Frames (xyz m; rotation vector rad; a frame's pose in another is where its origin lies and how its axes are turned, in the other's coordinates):
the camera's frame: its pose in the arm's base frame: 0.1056 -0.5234 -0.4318 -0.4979 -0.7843 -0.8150
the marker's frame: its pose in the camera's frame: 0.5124 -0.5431 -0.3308 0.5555 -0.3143 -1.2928
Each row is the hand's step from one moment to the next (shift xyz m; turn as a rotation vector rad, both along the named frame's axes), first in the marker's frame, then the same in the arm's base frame.
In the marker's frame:
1: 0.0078 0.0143 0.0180 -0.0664 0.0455 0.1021
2: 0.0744 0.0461 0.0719 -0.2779 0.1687 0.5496
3: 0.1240 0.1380 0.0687 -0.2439 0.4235 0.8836
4: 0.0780 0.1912 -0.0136 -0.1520 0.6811 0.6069
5: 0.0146 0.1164 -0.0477 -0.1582 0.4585 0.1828
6: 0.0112 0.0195 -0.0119 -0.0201 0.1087 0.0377
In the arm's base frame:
1: -0.0145 0.0074 0.0180 -0.0232 0.1211 0.0412
2: -0.0873 -0.0041 0.0720 -0.1938 0.5849 0.1677
3: -0.0916 -0.0342 0.1720 -0.3970 0.8034 0.4653
4: 0.0117 -0.0484 0.2009 -0.1809 0.5789 0.6982
5: 0.0567 -0.0306 0.1090 0.0806 0.2837 0.4263
6: 0.0070 -0.0143 0.0199 0.0126 0.0505 0.1045

